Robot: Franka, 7 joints.
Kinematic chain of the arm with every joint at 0, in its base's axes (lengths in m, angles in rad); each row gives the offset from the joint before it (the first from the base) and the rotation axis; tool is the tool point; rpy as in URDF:
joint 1: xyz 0 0 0.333 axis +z
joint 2: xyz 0 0 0 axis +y
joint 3: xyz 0 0 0.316 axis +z
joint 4: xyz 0.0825 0 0 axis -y
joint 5: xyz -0.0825 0 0.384 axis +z
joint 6: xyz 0 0 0 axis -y
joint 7: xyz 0.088 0 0 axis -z
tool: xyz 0 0 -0.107 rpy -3.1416 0 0
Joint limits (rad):
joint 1: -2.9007..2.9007
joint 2: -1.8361..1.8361
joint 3: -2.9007..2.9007
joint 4: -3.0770..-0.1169
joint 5: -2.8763..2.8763
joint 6: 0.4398..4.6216
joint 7: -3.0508..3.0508
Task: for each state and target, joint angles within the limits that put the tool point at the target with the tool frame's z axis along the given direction. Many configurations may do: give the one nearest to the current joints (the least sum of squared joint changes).
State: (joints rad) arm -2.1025 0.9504 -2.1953 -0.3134 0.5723 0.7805 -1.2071
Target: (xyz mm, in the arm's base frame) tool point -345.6 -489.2 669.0 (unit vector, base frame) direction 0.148 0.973 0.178
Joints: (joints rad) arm -2.0284 1.2787 -2.6541 -0.1209 0.0891 0.6806 -1.2071
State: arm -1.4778 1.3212 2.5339 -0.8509 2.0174 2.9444 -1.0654
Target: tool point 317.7 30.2 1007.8 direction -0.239 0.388 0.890
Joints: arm -1.2465 0.9469 2.6011 -1.4635 1.6954 2.5005 -1.0654
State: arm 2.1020 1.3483 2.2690 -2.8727 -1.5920 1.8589 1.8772
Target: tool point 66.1 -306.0 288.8 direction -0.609 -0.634 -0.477
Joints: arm 2.6013 0.6275 2.4168 -2.9749 -1.7732 1.8828 1.8772
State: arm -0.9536 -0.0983 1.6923 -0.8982 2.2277 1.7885 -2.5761
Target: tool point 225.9 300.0 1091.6 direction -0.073 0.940 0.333
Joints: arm -1.1782 -0.2974 1.3120 -0.6659 1.9147 2.1076 -2.5761
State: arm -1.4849 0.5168 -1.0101 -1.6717 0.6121 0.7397 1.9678
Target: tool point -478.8 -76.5 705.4 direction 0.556 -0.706 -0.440
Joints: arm -2.0582 0.1415 -1.3057 -1.3933 1.1781 0.7387 1.9678
